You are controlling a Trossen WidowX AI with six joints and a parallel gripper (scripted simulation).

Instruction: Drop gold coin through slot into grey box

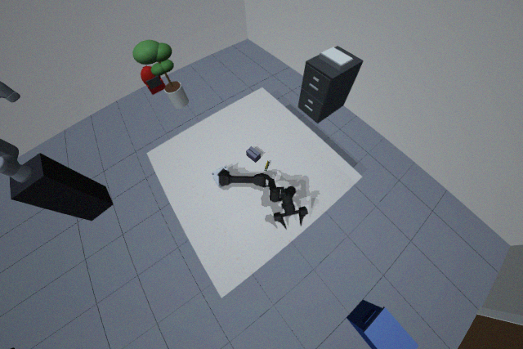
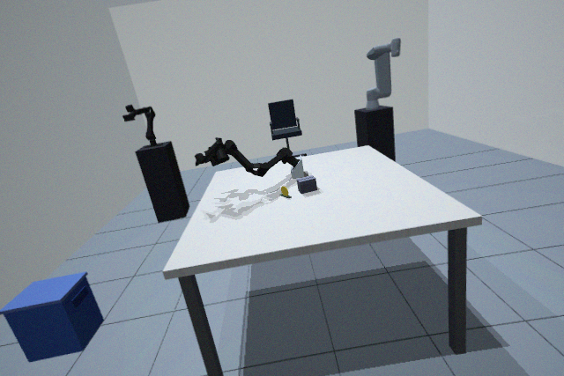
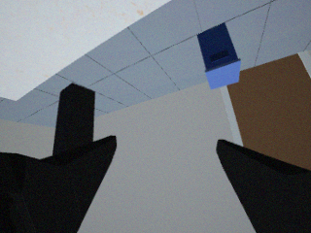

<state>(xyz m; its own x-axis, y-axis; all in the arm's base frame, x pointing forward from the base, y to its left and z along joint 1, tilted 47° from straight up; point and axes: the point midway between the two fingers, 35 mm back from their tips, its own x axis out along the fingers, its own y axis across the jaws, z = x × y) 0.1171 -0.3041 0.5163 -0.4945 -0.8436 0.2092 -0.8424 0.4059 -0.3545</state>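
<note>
Now: the thin gold coin 230 mm ahead of my gripper tip, 460 mm to the left of it and 200 mm below it.
</note>
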